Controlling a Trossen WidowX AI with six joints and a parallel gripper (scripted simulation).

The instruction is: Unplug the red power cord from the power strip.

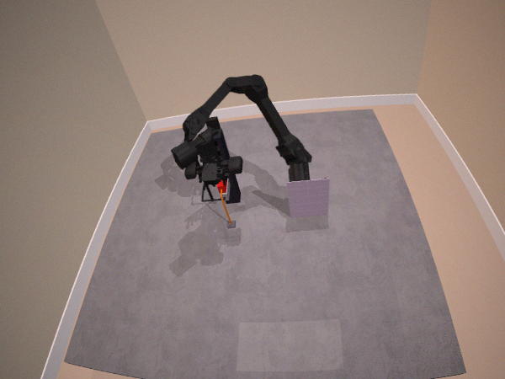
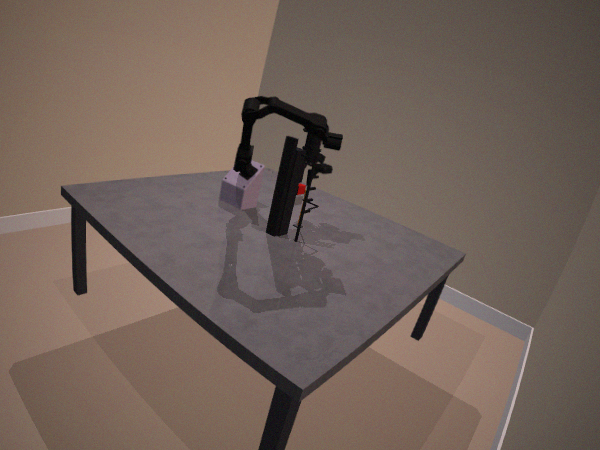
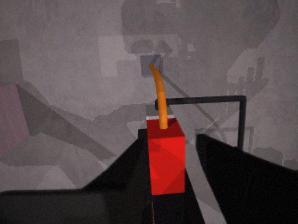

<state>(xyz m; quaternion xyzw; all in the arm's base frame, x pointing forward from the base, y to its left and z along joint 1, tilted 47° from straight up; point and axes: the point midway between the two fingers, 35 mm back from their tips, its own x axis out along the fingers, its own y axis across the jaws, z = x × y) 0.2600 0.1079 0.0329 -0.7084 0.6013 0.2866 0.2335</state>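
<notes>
Now: the red plug 10 mm ahead of my gripper tip, 40 mm to the right of it and 10 mm below it.
</notes>
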